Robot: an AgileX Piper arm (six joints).
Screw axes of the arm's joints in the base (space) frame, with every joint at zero. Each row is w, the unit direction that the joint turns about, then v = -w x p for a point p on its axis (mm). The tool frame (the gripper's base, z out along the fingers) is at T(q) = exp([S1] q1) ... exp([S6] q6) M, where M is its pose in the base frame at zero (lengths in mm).
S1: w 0 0 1 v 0.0 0.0 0.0
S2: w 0 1 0 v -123.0 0.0 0.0
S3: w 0 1 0 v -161.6 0.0 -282.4
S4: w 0.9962 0 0.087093 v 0.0 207.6 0.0
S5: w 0 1 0 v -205.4 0.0 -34.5
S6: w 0.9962 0 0.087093 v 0.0 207.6 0.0
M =
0.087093 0 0.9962 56.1
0 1 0 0.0
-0.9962 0 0.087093 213.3
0 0 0 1
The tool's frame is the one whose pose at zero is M.
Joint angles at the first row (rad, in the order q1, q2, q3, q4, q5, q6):
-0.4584, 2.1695, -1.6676, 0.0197, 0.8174, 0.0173
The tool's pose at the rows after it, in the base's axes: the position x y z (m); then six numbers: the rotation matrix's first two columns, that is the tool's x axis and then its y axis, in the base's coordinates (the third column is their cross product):
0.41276, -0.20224, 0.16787, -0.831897, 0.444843, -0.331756, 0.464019, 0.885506, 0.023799
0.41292, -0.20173, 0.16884, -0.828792, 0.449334, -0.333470, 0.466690, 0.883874, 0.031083
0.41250, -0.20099, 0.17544, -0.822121, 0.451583, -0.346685, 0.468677, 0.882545, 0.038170
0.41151, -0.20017, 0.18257, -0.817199, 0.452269, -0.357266, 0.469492, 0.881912, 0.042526
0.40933, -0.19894, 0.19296, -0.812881, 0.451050, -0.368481, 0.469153, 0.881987, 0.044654
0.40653, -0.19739, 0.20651, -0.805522, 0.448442, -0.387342, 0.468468, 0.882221, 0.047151
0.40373, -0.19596, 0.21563, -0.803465, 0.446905, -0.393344, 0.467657, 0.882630, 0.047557
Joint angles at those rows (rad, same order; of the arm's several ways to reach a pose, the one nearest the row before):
-0.4584, 2.1695, -1.6676, 0.0197, 0.8174, 0.0173
-0.4584, 2.1675, -1.6676, 0.0276, 0.8174, 0.0173
-0.4584, 2.1531, -1.6676, 0.0349, 0.8174, 0.0173
-0.4584, 2.1373, -1.6676, 0.0392, 0.8217, 0.0173
-0.4584, 2.1137, -1.6676, 0.0409, 0.8332, 0.0172
-0.4584, 2.0831, -1.6676, 0.0428, 0.8434, 0.0172
-0.4584, 2.0616, -1.6676, 0.0428, 0.8583, 0.0173

